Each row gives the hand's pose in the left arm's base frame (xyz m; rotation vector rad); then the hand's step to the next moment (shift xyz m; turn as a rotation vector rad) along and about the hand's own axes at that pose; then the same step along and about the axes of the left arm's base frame.
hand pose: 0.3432 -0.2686 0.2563 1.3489 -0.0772 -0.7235
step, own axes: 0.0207 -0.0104 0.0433 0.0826 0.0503 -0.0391
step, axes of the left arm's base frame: -0.0077 -0.0482 -0.0057 0.1039 -0.0070 0.0067
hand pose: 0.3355 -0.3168 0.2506 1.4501 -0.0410 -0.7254
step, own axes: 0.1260 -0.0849 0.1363 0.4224 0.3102 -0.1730
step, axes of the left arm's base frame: 0.0028 -0.1751 -0.1049 0.5416 -0.0619 0.0863
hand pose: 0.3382 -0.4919 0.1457 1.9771 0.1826 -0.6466
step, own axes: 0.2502 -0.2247 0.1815 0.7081 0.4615 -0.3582
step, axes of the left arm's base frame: 0.0575 -0.0845 -0.3682 0.9096 -0.0167 0.1228
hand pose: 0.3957 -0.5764 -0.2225 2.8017 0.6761 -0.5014
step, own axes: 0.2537 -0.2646 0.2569 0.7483 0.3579 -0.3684
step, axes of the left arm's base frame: 0.0161 0.2593 -0.3645 0.8969 0.0926 0.1040
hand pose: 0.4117 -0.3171 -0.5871 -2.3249 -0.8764 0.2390
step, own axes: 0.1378 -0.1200 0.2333 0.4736 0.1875 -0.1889
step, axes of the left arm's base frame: -0.0454 0.2749 -0.1010 0.5305 0.1033 0.0554
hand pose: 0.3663 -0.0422 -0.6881 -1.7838 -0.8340 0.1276
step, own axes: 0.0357 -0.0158 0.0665 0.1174 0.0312 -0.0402
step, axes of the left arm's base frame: -0.0121 0.0761 -0.0009 0.1212 0.0330 0.0245
